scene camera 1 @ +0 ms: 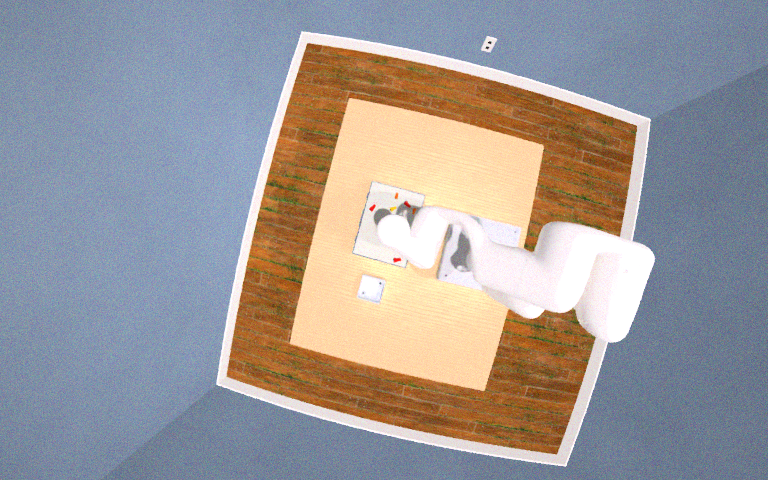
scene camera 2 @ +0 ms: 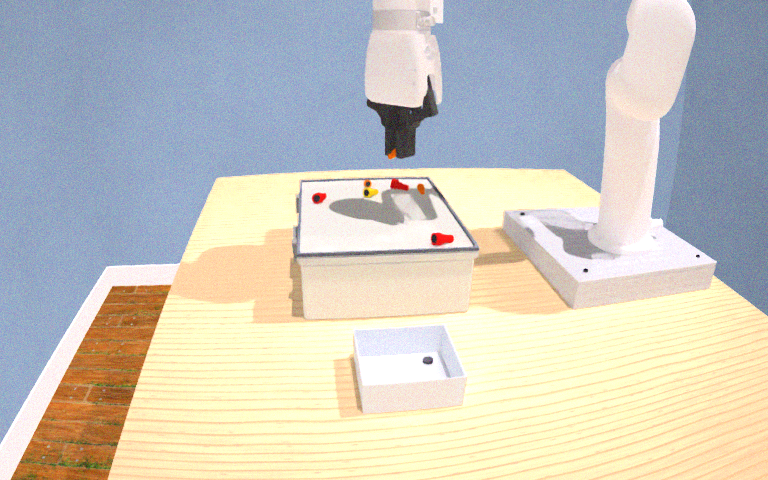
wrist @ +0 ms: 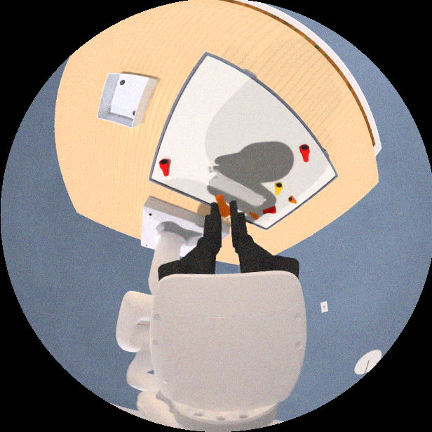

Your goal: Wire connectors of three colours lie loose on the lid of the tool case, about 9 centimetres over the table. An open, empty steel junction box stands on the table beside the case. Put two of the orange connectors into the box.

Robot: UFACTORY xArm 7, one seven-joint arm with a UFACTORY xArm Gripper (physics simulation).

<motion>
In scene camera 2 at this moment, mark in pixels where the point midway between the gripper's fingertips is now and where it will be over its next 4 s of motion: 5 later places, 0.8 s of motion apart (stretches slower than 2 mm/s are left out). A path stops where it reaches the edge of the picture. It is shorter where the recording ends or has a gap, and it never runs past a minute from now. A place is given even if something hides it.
My gripper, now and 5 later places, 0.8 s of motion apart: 400, 155; 398, 214; 400, 324; 384, 358; 391, 381; 392, 339
</motion>
